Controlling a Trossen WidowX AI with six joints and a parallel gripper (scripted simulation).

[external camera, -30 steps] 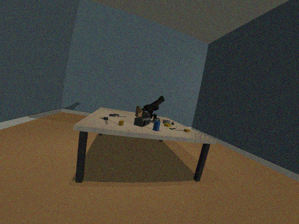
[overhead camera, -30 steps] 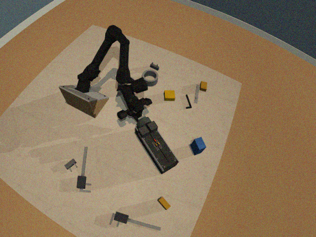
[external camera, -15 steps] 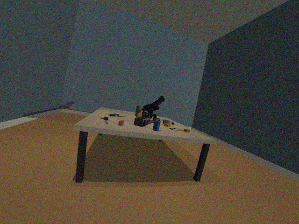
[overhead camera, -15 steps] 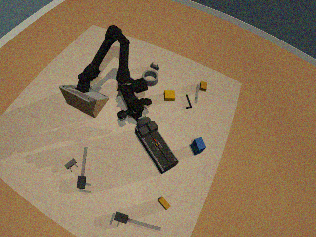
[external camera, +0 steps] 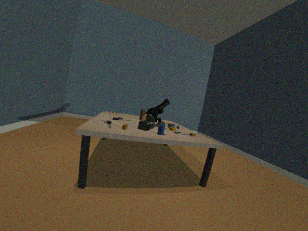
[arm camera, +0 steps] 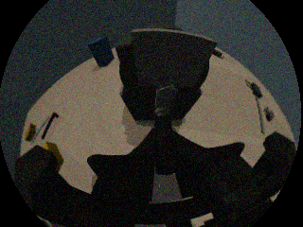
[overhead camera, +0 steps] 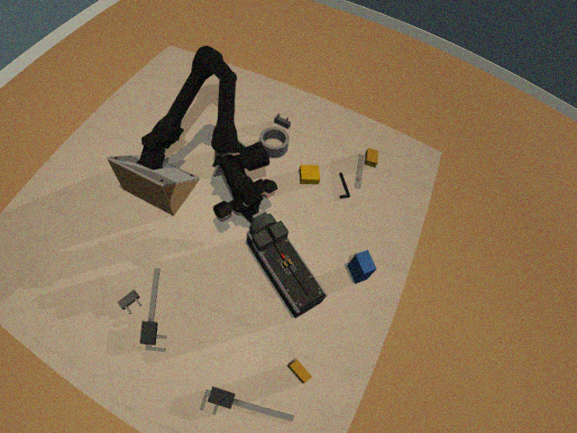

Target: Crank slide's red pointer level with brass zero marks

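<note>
Right now the crank handle is 3 cm above my gripper tip, 2 cm behind it and 1 cm to the left of it. The rest, counted from my gripper tip: yellow block: 25 cm to the left, 8 cm ahead, 2 cm below; then red pointer: 11 cm ahead, 9 cm to the right, 5 cm above; then black hex key: 24 cm to the left, 21 cm ahead, 3 cm below.
</note>
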